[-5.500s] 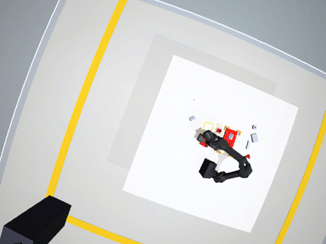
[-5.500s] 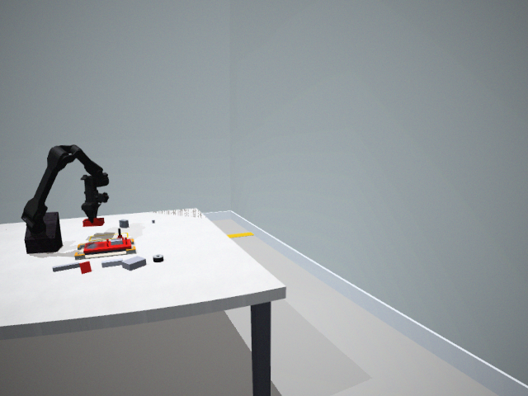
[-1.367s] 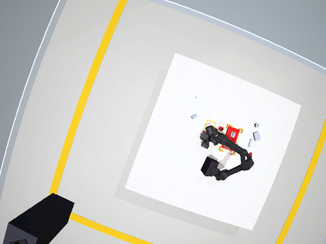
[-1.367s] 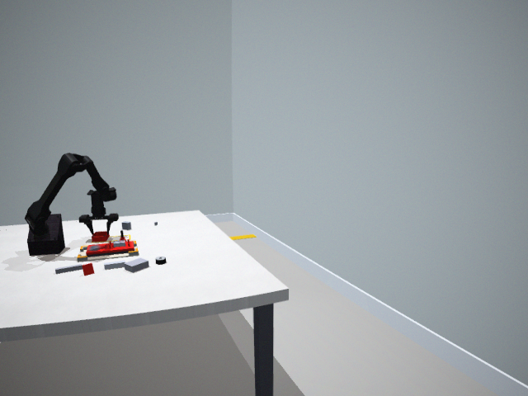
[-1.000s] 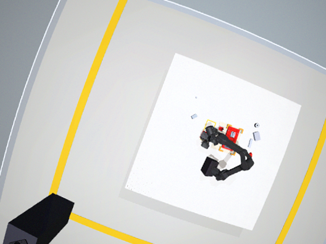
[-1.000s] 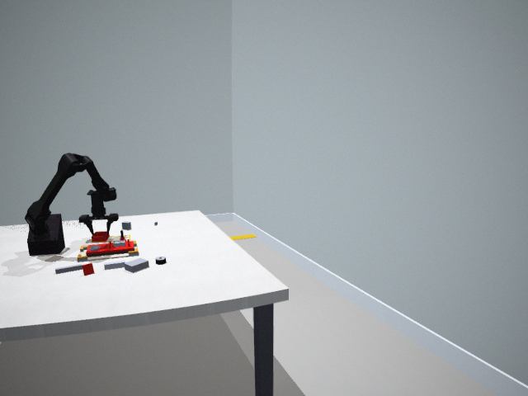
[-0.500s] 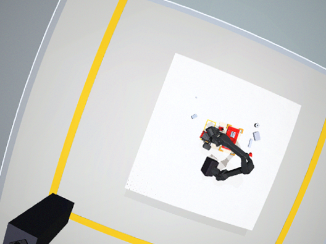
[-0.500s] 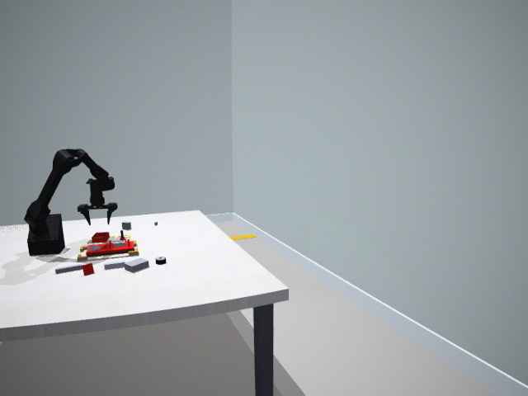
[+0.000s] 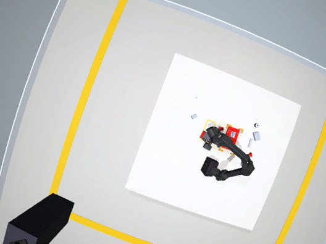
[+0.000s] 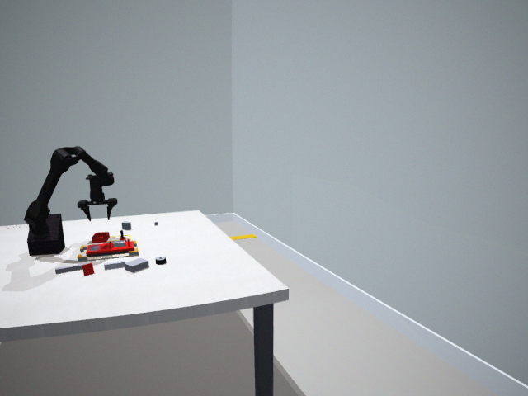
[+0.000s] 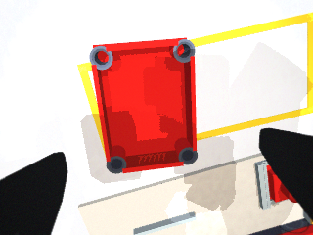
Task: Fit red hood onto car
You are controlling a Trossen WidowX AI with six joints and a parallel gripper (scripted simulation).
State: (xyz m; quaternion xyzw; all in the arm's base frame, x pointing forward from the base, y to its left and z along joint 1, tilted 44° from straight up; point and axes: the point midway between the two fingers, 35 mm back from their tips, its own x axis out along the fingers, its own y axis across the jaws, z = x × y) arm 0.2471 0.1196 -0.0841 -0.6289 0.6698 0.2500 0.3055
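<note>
Now: the red hood 80 mm below my gripper tip. Also, from my gripper tip: grey bar 400 mm to the right, 90 mm below, 80 mm behind; then grey cube 170 mm to the left, 120 mm ahead, 70 mm below.
</note>
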